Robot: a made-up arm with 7 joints.
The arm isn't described. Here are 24 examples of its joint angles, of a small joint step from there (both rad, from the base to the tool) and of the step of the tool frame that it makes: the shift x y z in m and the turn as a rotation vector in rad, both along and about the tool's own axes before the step.
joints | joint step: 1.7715 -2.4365 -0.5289 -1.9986 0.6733 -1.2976 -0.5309 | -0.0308 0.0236 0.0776 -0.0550 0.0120 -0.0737 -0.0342
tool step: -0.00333 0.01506 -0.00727 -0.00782 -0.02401 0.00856
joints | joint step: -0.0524 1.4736 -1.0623 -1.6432 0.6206 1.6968 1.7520 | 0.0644 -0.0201 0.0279 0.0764 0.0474 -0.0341 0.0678
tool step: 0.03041 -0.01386 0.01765 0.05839 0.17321 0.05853
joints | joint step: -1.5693 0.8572 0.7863 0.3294 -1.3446 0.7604 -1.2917 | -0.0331 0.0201 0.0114 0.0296 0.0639 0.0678 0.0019
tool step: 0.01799 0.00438 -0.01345 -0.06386 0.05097 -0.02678
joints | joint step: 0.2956 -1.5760 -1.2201 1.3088 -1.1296 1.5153 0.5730 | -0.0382 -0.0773 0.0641 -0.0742 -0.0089 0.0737 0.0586
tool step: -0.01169 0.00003 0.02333 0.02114 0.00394 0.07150
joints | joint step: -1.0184 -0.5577 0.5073 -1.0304 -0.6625 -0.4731 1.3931 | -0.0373 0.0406 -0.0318 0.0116 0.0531 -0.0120 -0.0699
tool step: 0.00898 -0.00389 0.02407 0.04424 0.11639 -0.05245
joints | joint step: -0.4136 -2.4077 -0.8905 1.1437 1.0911 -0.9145 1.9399 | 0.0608 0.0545 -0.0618 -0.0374 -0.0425 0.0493 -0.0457
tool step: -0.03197 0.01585 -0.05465 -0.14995 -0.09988 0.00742
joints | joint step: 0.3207 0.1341 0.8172 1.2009 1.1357 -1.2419 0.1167 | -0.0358 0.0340 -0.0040 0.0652 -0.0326 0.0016 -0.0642
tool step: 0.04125 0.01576 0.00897 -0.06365 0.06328 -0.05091
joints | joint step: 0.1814 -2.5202 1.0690 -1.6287 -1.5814 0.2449 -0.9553 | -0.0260 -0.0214 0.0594 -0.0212 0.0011 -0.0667 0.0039
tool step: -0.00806 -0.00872 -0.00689 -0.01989 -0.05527 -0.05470
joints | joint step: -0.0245 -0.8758 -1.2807 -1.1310 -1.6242 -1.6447 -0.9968 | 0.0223 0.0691 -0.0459 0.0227 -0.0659 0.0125 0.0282
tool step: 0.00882 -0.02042 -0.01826 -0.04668 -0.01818 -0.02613
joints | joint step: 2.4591 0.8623 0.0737 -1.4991 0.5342 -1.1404 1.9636 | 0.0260 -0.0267 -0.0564 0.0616 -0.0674 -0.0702 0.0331
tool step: 0.01447 -0.00743 0.01136 0.09375 0.06478 -0.00416
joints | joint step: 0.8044 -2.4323 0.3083 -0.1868 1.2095 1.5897 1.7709 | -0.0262 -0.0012 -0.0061 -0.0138 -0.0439 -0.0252 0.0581
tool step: -0.02271 -0.01078 -0.00125 0.03586 -0.03024 0.06341
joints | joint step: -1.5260 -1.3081 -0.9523 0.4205 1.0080 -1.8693 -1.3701 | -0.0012 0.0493 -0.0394 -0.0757 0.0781 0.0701 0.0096
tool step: -0.01840 -0.01038 0.02604 0.14491 0.08798 0.09881
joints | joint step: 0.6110 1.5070 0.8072 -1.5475 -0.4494 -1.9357 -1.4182 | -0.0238 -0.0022 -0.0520 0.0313 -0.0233 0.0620 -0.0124
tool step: 0.01857 -0.00085 -0.00093 0.01258 0.03002 -0.04466
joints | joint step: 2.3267 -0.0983 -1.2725 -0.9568 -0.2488 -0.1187 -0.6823 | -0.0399 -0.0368 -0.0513 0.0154 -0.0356 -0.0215 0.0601
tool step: -0.00904 -0.00422 0.00611 -0.02263 -0.07806 0.06539
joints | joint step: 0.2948 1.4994 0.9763 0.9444 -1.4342 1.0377 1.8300 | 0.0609 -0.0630 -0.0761 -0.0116 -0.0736 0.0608 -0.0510
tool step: -0.00708 0.01864 -0.07912 -0.16283 -0.14349 -0.00188
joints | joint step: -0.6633 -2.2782 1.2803 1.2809 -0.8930 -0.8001 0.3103 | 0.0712 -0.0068 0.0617 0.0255 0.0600 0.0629 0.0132
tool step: -0.00851 -0.00679 -0.00881 -0.05799 0.04921 0.09024
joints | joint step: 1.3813 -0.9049 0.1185 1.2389 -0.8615 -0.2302 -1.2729 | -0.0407 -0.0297 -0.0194 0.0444 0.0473 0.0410 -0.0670
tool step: -0.03032 0.01531 -0.03128 -0.07417 0.06824 0.01447
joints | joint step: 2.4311 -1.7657 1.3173 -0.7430 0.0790 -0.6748 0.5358 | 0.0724 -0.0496 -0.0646 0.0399 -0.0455 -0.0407 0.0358
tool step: -0.00039 0.00545 -0.00391 -0.07031 -0.01078 0.05285
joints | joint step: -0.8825 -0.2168 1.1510 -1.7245 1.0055 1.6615 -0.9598 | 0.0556 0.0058 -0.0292 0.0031 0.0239 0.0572 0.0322
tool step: -0.00125 -0.01973 0.02590 0.09541 0.04658 0.03725
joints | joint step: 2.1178 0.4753 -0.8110 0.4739 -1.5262 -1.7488 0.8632 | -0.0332 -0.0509 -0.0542 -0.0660 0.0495 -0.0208 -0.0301
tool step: 0.00032 0.00152 -0.01193 -0.00048 0.07342 -0.00002
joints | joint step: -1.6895 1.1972 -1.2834 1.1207 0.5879 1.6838 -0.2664 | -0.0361 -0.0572 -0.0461 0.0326 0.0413 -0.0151 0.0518
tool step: -0.00676 0.00417 -0.01680 -0.09175 -0.03528 0.02478
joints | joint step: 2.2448 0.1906 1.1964 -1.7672 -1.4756 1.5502 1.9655 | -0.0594 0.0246 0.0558 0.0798 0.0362 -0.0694 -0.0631
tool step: 0.02181 0.05876 -0.00419 0.01128 0.01939 -0.23517
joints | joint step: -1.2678 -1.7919 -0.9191 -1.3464 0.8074 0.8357 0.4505 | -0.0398 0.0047 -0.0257 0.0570 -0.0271 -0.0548 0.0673
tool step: -0.01439 0.00633 -0.00079 -0.10912 0.02337 0.05243
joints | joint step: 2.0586 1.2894 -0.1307 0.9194 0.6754 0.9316 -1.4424 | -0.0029 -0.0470 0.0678 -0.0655 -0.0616 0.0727 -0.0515
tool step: -0.01154 -0.03364 0.05825 0.14161 0.08022 0.04557
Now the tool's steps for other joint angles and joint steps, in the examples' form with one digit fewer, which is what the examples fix.
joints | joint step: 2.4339 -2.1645 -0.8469 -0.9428 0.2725 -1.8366 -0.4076 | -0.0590 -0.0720 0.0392 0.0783 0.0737 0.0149 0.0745
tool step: -0.0448 0.0145 -0.0035 -0.1371 -0.0953 0.1967
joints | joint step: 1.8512 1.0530 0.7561 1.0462 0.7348 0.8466 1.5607 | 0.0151 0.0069 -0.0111 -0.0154 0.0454 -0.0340 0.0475
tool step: -0.0032 -0.0058 0.0056 0.0539 0.0226 0.0146
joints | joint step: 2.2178 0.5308 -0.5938 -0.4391 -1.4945 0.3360 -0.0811 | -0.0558 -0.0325 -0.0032 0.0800 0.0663 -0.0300 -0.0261
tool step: 0.0202 0.0036 -0.0254 0.0008 0.1345 0.0159
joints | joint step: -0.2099 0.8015 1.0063 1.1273 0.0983 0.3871 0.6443 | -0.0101 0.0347 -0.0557 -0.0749 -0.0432 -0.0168 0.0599
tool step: -0.0300 -0.0222 -0.0164 0.0639 -0.0694 0.0393
